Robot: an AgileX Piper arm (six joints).
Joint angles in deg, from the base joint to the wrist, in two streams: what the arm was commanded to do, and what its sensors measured. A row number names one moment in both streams.
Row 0, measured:
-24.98, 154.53, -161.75, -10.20, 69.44, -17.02
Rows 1 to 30, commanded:
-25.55, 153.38, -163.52, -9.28, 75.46, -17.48
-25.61, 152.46, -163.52, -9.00, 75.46, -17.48
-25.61, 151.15, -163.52, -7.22, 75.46, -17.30
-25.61, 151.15, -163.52, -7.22, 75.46, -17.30
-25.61, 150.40, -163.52, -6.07, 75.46, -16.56
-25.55, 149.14, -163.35, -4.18, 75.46, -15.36
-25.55, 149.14, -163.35, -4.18, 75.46, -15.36
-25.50, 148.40, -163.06, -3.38, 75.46, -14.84
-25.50, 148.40, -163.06, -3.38, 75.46, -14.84
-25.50, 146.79, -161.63, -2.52, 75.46, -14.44
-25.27, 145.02, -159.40, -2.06, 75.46, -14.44
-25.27, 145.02, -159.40, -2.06, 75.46, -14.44
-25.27, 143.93, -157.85, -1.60, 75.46, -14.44
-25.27, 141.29, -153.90, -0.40, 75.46, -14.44
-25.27, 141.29, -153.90, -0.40, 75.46, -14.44
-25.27, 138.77, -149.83, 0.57, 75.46, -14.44
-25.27, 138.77, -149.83, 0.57, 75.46, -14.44
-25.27, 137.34, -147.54, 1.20, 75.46, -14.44
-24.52, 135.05, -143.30, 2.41, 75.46, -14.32
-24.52, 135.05, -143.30, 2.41, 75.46, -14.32
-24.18, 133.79, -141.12, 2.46, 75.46, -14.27
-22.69, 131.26, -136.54, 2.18, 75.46, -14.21
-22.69, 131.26, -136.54, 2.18, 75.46, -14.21
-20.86, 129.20, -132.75, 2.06, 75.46, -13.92
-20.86, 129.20, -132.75, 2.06, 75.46, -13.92
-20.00, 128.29, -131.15, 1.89, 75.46, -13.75
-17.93, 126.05, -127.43, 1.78, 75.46, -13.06
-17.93, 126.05, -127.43, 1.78, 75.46, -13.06
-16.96, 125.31, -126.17, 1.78, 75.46, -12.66
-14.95, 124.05, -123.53, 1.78, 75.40, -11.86
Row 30, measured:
-17.07, 126.17, -126.74, 1.60, 69.56, -13.06
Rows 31 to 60, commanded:
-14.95, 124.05, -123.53, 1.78, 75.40, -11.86
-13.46, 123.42, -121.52, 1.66, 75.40, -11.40
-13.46, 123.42, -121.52, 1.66, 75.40, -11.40
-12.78, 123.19, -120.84, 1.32, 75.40, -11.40
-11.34, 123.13, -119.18, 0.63, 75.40, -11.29
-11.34, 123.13, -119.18, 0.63, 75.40, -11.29
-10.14, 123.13, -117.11, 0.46, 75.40, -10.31
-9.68, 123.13, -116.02, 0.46, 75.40, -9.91
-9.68, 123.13, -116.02, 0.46, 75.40, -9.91
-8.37, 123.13, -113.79, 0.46, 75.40, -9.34
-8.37, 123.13, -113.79, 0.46, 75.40, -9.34
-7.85, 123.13, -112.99, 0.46, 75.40, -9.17
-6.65, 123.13, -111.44, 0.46, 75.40, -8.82
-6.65, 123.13, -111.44, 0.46, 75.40, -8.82
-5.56, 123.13, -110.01, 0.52, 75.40, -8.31
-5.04, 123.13, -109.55, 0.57, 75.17, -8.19
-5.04, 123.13, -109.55, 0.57, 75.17, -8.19
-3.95, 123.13, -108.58, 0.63, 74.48, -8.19
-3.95, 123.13, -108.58, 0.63, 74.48, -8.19
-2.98, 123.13, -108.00, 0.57, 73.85, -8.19
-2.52, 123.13, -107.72, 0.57, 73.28, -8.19
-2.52, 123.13, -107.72, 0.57, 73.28, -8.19
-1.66, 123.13, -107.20, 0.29, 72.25, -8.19
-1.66, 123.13, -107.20, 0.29, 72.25, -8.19
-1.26, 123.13, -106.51, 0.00, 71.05, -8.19
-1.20, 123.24, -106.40, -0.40, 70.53, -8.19
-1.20, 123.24, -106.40, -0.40, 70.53, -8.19
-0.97, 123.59, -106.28, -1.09, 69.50, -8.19
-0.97, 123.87, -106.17, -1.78, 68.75, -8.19
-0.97, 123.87, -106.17, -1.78, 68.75, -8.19
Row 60, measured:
-1.09, 123.70, -106.68, -0.46, 69.44, -8.37
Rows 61 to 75, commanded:
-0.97, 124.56, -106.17, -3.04, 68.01, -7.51
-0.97, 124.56, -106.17, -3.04, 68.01, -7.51
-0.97, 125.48, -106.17, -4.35, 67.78, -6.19
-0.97, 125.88, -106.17, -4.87, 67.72, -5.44
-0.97, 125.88, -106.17, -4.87, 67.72, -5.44
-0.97, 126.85, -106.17, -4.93, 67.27, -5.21
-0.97, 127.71, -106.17, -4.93, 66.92, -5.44
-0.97, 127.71, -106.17, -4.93, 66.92, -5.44
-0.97, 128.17, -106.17, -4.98, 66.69, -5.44
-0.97, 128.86, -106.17, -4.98, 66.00, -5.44
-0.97, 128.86, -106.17, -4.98, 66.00, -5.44
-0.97, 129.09, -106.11, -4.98, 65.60, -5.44
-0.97, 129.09, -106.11, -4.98, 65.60, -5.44
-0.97, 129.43, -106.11, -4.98, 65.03, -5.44
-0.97, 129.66, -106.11, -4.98, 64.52, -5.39
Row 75, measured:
-1.09, 129.20, -106.34, -4.58, 65.55, -5.44
